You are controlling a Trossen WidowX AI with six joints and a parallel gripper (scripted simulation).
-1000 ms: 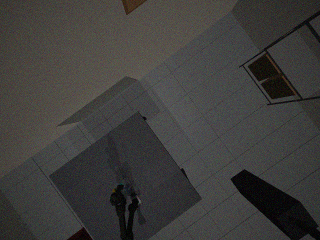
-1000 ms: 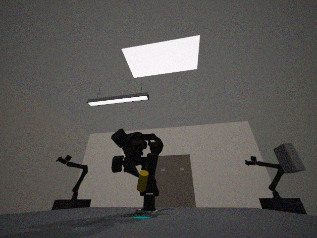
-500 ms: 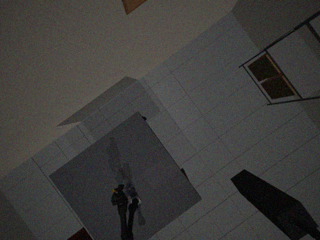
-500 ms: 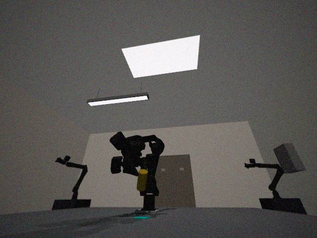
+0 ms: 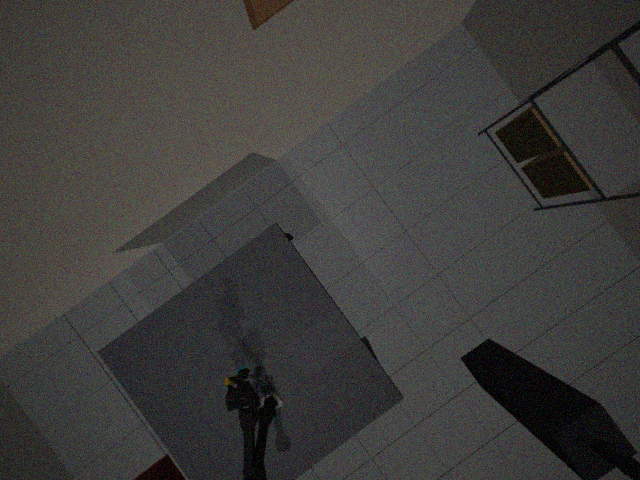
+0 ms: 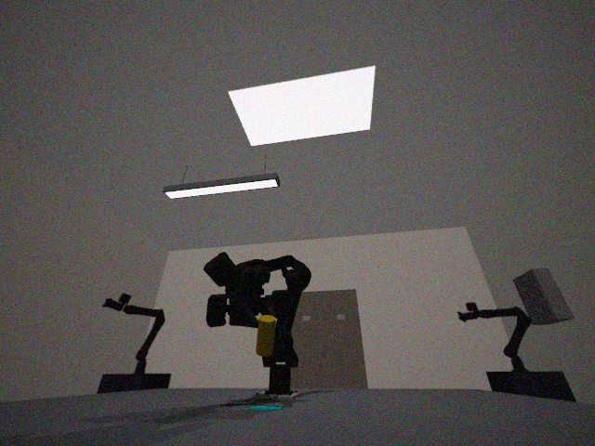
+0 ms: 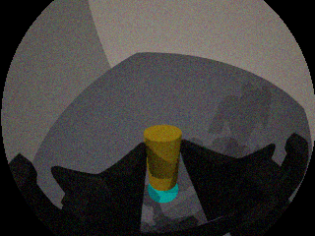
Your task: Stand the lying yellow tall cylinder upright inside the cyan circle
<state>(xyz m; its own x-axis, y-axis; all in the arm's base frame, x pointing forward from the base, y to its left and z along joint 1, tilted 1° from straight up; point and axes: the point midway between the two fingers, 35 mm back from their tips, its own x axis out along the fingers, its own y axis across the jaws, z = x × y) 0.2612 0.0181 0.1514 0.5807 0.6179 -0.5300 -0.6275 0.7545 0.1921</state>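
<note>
Right now my gripper tip is 1 cm past the yellow tall cylinder and 2 cm above it. From my gripper tip the other things lie so: cyan circle (4 cm behind, 14 cm below).
</note>
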